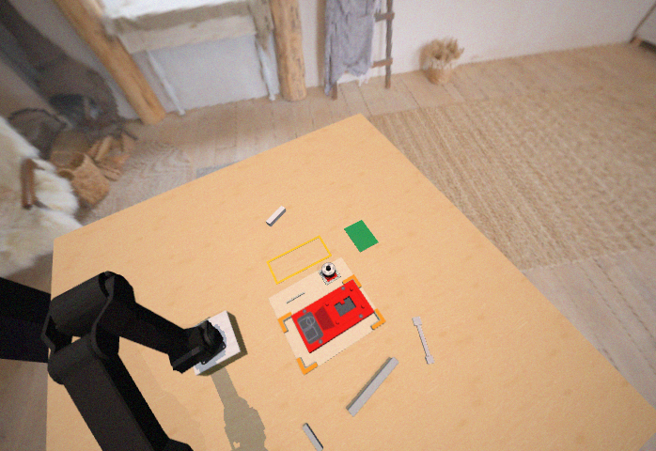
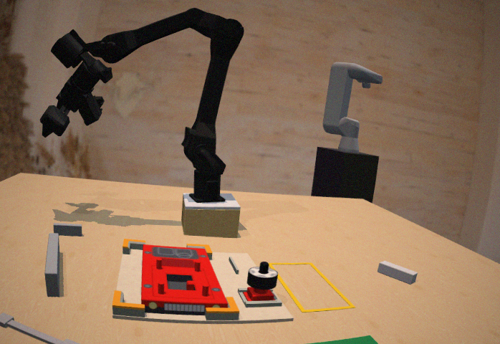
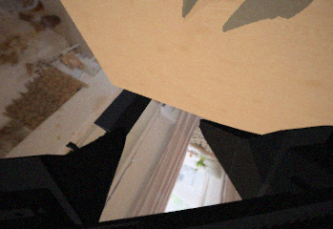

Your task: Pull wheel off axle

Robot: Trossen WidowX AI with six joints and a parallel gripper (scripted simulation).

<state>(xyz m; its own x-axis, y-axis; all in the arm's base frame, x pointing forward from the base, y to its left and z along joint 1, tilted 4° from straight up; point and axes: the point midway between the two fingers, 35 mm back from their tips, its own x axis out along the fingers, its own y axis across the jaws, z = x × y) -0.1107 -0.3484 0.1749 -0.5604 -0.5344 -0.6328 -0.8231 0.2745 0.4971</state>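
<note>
Now: gripper tip 49 cm short of the black wheel, 34 cm to the right of it and 16 cm above it. Also, from my gripper tip: axle 48 cm ahead, 34 cm to the left, 16 cm below.
</note>
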